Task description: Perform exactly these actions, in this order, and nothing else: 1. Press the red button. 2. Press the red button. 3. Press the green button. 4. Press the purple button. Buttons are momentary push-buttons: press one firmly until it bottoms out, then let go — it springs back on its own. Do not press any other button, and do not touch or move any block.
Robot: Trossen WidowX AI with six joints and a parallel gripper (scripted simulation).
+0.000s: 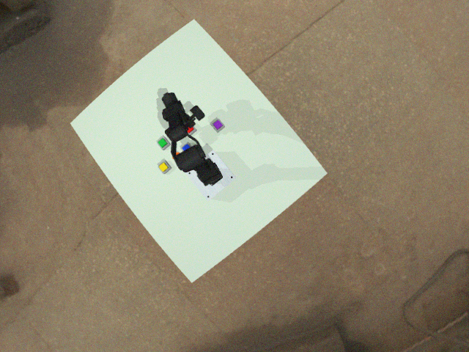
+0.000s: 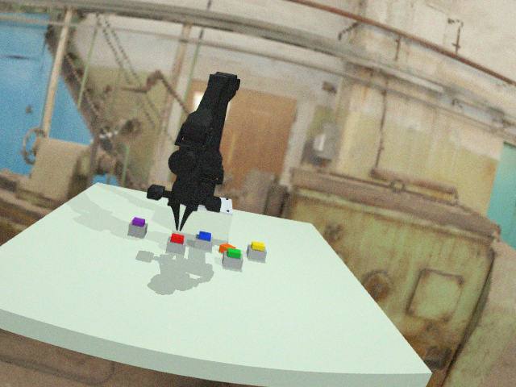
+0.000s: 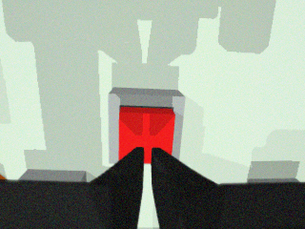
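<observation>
Right now the red button is 20 mm below my gripper tip. Also, from my gripper tip: blue button 70 mm behind, 70 mm to the left, 20 mm below; purple button 70 mm behind, 120 mm to the right, 20 mm below; green button 30 mm ahead, 150 mm to the left, 20 mm below.
</observation>
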